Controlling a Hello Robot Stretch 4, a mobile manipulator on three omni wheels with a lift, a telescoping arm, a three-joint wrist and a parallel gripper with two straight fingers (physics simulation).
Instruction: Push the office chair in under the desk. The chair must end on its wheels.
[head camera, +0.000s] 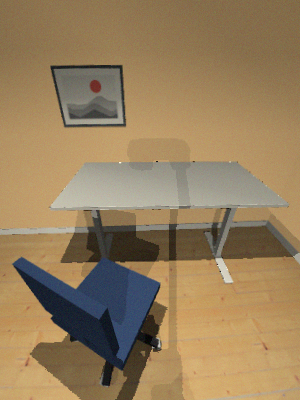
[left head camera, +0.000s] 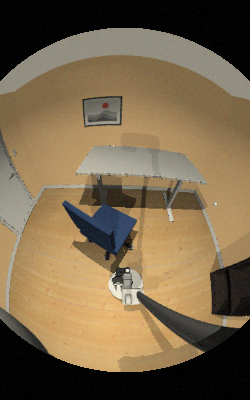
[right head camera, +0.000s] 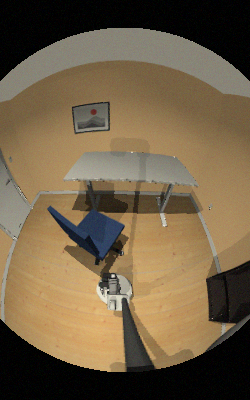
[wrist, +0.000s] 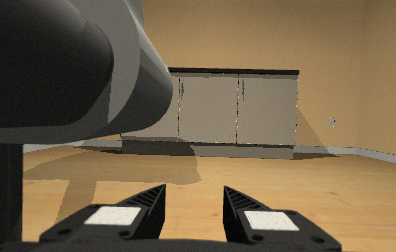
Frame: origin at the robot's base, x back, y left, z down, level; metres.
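Where they show: gripper, fingertip midpoint: (left head camera: 117, 289) (right head camera: 104, 294) (wrist: 194, 202).
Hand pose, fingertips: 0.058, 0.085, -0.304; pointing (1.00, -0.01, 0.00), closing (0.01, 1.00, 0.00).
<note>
Things, the pixels of their top centre, and the offset from my fingertips, as dx, dy, dz. "pt": a spot on its surface instead. Level surfaces: height alone.
- blue office chair at a spot on its surface: (head camera: 120, 290) (left head camera: 113, 221) pt -0.756, +0.062, -0.140
- desk at its surface level: dz -0.620
- furniture at a spot on its surface: (right head camera: 230, 295) (left head camera: 232, 289) pt +0.417, -1.505, -0.122
A blue office chair (head camera: 120, 290) (left head camera: 112, 222) (right head camera: 102, 231) stands upright on its wheeled base, in front of the desk's left part. Its seat points obliquely towards the desk, and its backrest is on the near left side. The desk (head camera: 165, 187) (left head camera: 140, 161) (right head camera: 130, 166) has a grey top and two T-shaped legs and stands along the back wall. The seat is outside the desk's front edge. My gripper (wrist: 194, 202) is open, with its two fingers apart and nothing between them. The chair does not show in the wrist view.
A low cabinet (wrist: 207, 107) with a dark top stands against a wall ahead of the wrist camera. A dark brown piece of furniture (left head camera: 232, 290) (right head camera: 230, 295) is at the right. A grey-white unit (left head camera: 12, 195) (right head camera: 10, 205) stands at the left wall. A picture (head camera: 90, 95) hangs above the desk.
</note>
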